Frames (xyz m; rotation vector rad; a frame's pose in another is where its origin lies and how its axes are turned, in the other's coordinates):
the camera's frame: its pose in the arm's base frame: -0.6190 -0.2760 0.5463 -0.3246 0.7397 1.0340
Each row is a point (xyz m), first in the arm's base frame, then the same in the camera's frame.
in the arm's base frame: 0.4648 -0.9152 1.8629
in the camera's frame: -1.0026 -1.1324 1.0145
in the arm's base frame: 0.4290 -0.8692 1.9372
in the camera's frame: -1.0344 -1.0720 1.0797
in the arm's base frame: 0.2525 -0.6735 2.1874
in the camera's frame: -1.1314 -0.8000 1.3003
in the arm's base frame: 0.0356 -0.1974 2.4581
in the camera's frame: -1.0703 -0.3531 1.6791
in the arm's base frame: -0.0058 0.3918 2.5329
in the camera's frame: -0.7467 -0.0203 2.0520
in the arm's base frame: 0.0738 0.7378 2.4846
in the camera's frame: -0.4617 0.0767 2.2463
